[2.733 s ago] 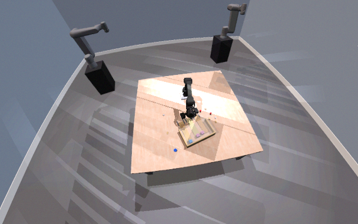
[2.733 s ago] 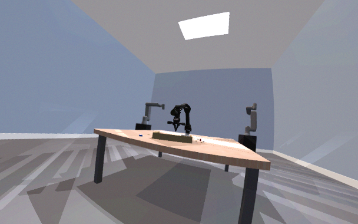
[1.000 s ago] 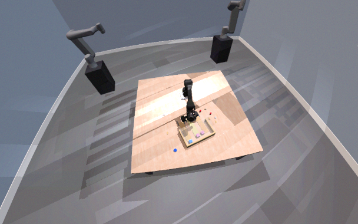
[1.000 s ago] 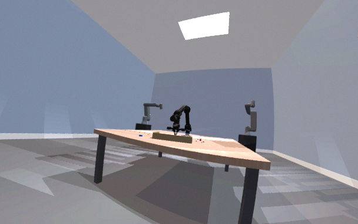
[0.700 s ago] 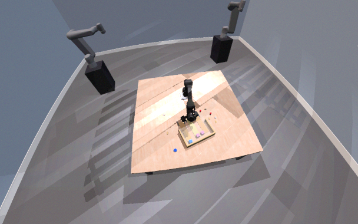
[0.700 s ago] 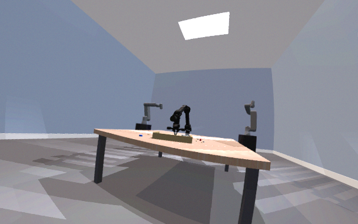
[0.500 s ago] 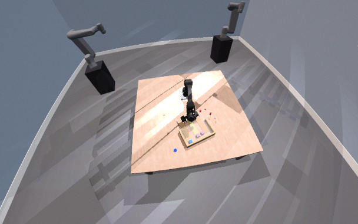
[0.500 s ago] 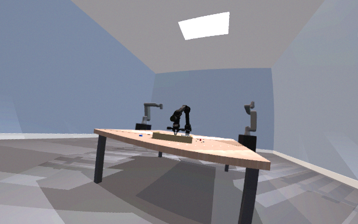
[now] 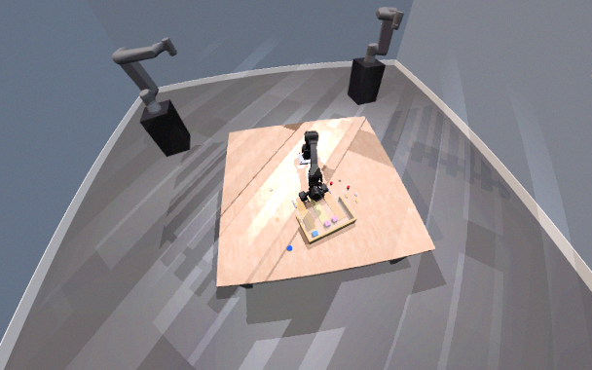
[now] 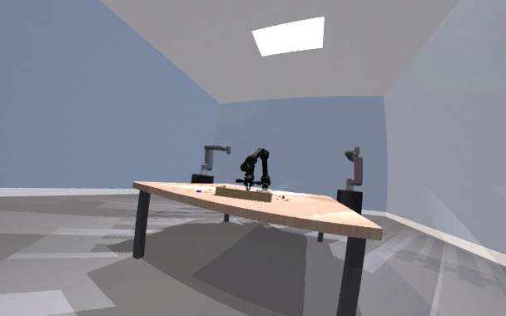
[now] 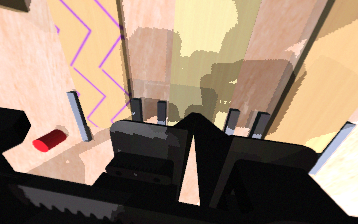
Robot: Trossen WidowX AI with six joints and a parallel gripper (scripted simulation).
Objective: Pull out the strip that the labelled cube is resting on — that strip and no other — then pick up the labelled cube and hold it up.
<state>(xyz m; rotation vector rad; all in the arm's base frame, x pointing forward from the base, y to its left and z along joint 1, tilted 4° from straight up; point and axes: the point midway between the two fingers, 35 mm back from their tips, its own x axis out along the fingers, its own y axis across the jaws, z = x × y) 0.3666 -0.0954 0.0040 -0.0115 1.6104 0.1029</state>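
Now: gripper tip 100 mm short of the yellow-olive strip and 10 mm to the right of it. Also, from my gripper tip: blue dot: 260 mm ahead, 250 mm to the right.
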